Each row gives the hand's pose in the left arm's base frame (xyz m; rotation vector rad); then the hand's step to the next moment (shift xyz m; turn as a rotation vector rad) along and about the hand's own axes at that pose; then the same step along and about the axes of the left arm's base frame.
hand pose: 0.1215 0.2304 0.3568 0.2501 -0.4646 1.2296
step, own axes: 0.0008 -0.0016 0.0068 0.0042 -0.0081 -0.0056
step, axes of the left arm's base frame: 0.0003 -0.0027 0.0065 0.0099 0.0033 -0.0024
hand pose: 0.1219 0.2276 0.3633 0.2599 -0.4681 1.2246
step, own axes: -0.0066 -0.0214 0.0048 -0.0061 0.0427 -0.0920
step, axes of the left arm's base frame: 0.0175 -0.0146 0.0023 -0.0231 0.0489 -0.0860
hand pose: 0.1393 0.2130 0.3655 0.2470 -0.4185 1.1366
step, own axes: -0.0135 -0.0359 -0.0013 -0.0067 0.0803 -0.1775
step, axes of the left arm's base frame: 0.0283 -0.0251 -0.0064 -0.0409 0.0976 -0.1637
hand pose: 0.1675 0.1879 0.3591 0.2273 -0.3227 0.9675
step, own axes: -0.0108 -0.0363 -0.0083 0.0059 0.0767 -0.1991
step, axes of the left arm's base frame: 0.0260 -0.0255 -0.0133 -0.0277 0.1125 -0.1793
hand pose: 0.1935 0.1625 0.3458 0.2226 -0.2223 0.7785
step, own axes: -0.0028 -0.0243 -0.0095 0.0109 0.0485 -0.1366
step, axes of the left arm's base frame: 0.0165 -0.0160 -0.0127 -0.0113 0.0789 -0.1216
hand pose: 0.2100 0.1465 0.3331 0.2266 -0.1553 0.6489
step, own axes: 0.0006 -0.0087 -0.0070 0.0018 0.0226 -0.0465
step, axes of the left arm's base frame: 0.0063 -0.0046 -0.0080 -0.0091 0.0305 -0.0408
